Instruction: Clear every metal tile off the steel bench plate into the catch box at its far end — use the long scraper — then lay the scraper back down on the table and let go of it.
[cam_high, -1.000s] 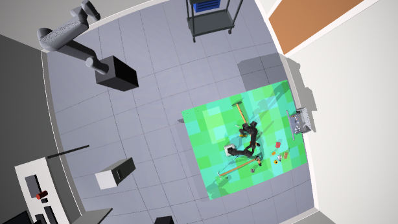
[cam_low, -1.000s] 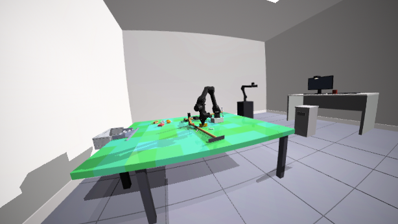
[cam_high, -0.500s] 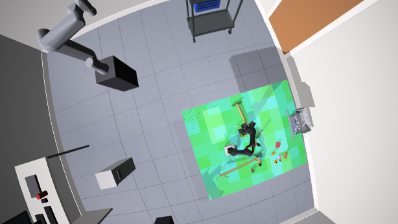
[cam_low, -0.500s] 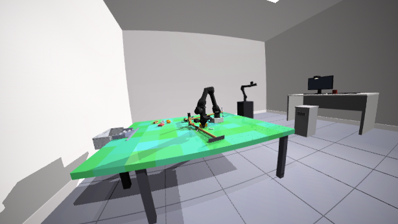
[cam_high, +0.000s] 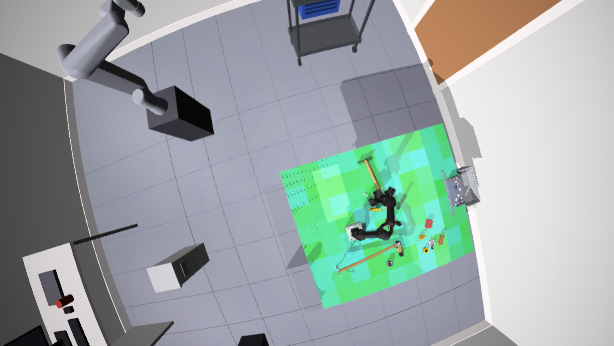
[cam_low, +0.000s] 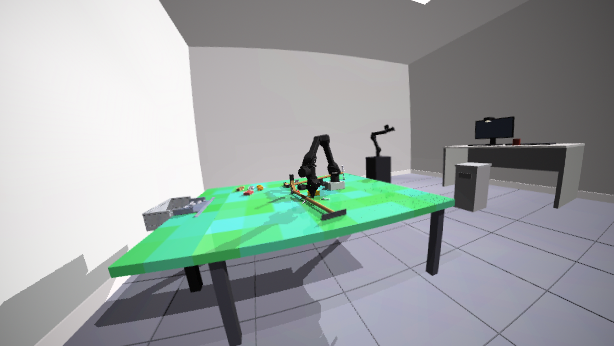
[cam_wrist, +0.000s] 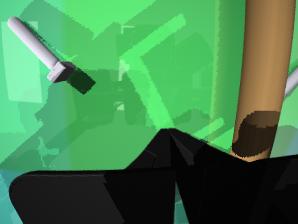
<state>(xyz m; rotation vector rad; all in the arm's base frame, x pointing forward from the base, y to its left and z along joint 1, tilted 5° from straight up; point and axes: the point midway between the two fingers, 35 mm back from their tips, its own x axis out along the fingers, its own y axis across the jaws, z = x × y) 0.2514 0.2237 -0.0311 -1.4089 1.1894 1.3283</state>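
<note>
My gripper tip is now 40 mm short of the long scraper, 40 mm to the right of it and 50 mm below it. From my gripper tip the other things lie so: red block: 450 mm ahead, 380 mm to the right; then red-handled tool: 50 mm ahead, 270 mm to the right, 10 mm below; then yellow piece: 30 mm behind, 100 mm to the right, 20 mm above.
</note>
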